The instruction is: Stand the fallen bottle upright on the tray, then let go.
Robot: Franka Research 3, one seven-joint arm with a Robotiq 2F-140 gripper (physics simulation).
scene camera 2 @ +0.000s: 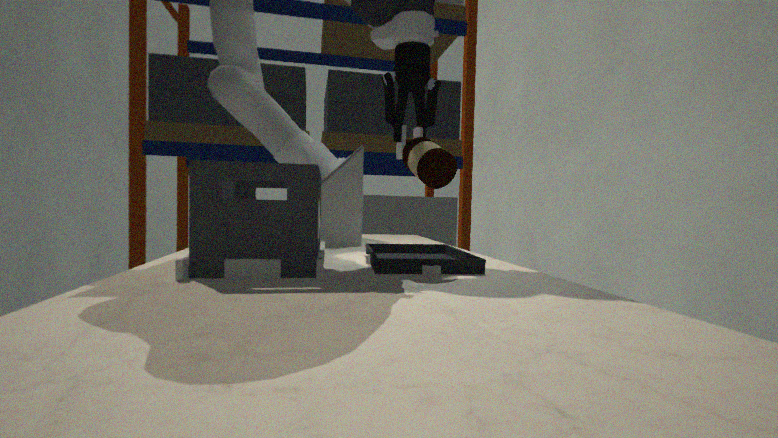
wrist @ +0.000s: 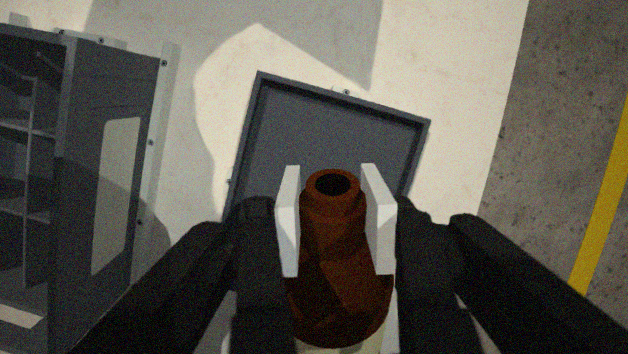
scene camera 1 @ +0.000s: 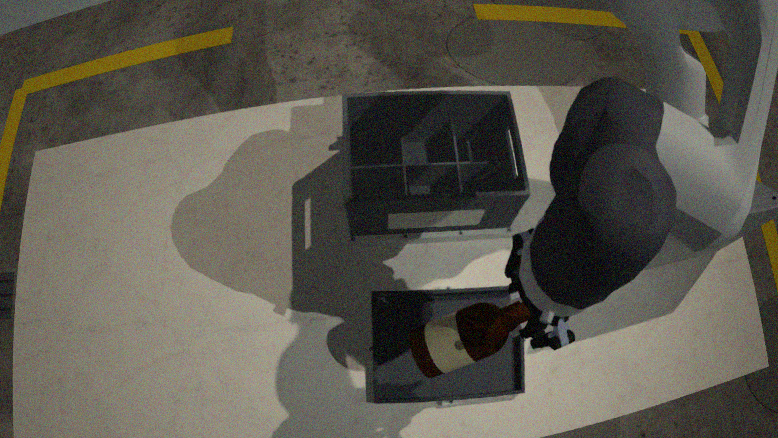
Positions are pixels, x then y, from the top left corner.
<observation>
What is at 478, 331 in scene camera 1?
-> A brown bottle.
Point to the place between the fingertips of the gripper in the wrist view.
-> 330, 190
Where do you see a brown bottle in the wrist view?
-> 337, 295
</observation>
